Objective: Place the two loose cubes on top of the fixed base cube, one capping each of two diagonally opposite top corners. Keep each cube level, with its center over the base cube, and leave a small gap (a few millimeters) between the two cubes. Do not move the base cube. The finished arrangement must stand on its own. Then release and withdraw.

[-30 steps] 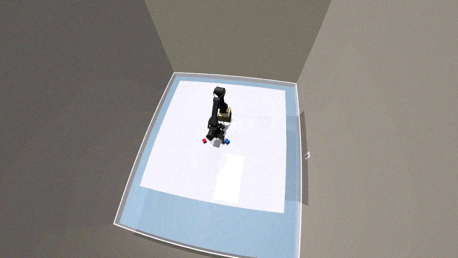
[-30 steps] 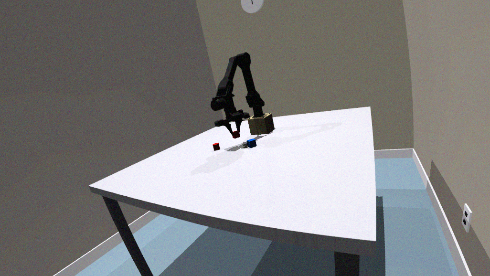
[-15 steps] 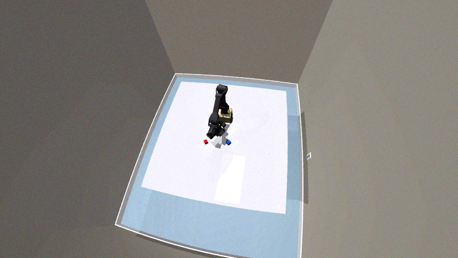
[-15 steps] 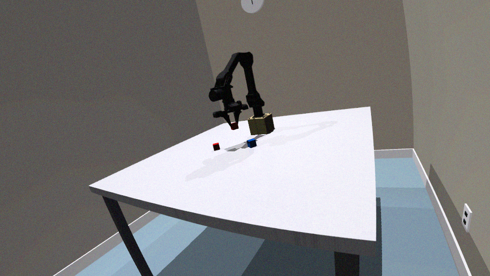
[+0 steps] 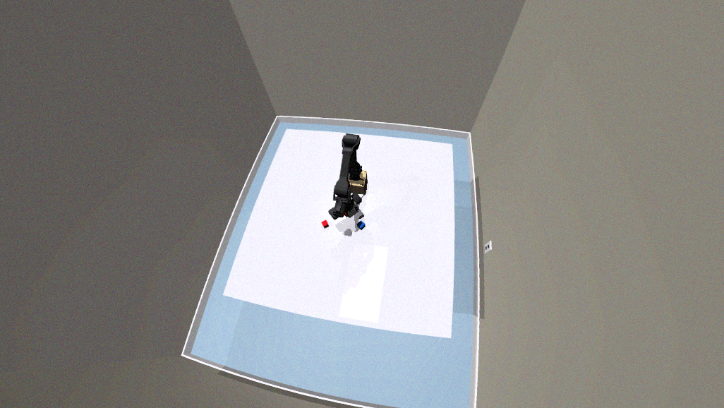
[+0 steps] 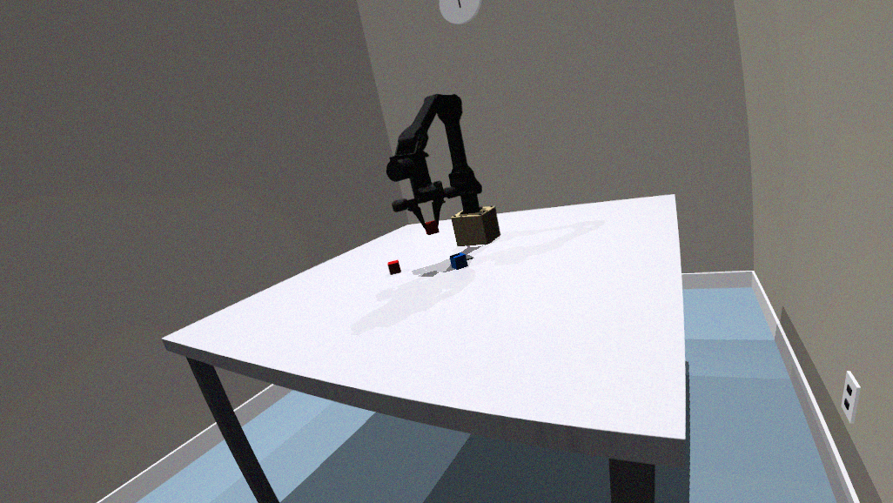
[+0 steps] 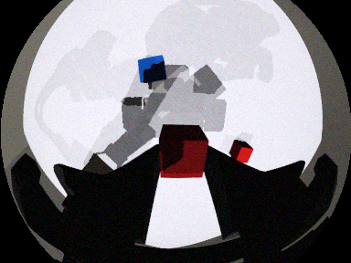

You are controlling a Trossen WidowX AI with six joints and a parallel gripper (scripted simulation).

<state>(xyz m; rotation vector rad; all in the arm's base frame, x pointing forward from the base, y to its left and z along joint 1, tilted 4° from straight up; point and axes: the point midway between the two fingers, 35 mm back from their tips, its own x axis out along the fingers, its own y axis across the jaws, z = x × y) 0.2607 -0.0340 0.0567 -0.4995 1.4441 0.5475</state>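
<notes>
My gripper tip is now 40 mm short of the blue cube, 80 mm to the right of it and 100 mm above it.
</notes>
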